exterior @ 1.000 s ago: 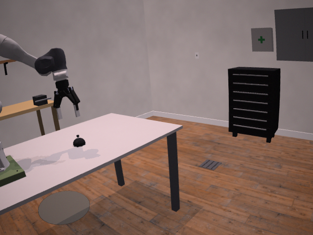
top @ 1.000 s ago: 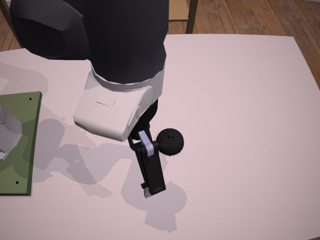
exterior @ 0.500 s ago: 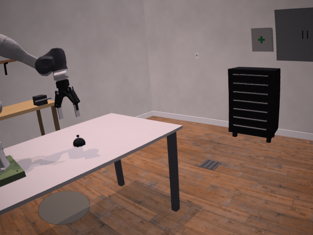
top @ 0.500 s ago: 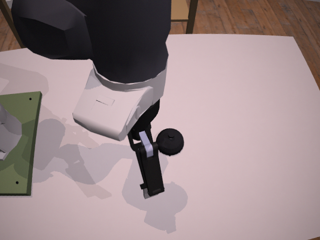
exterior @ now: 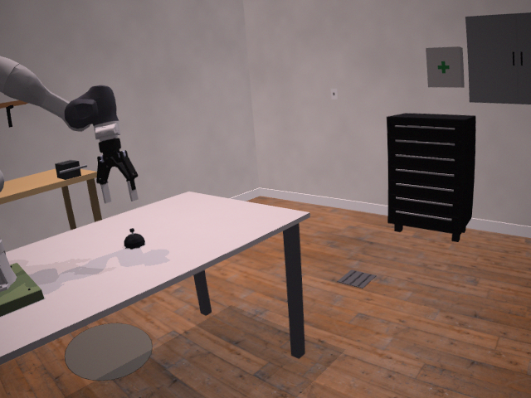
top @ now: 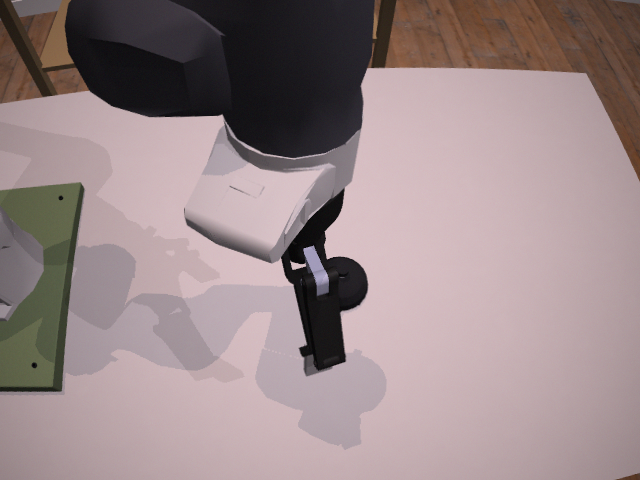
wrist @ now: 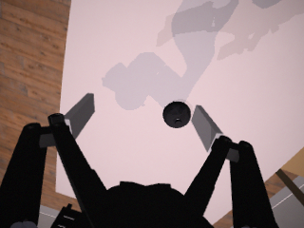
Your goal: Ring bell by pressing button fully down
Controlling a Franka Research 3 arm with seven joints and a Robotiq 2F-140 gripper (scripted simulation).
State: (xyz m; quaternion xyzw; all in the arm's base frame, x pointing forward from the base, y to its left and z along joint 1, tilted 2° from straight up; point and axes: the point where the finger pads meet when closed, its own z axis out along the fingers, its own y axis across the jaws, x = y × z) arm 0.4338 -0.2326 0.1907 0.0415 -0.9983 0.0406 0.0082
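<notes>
The button is 90 mm ahead of my hand, 90 mm to the left of it and 160 mm below it. Also, from my hand: black bell 90 mm ahead, 90 mm to the left, 180 mm below.
</notes>
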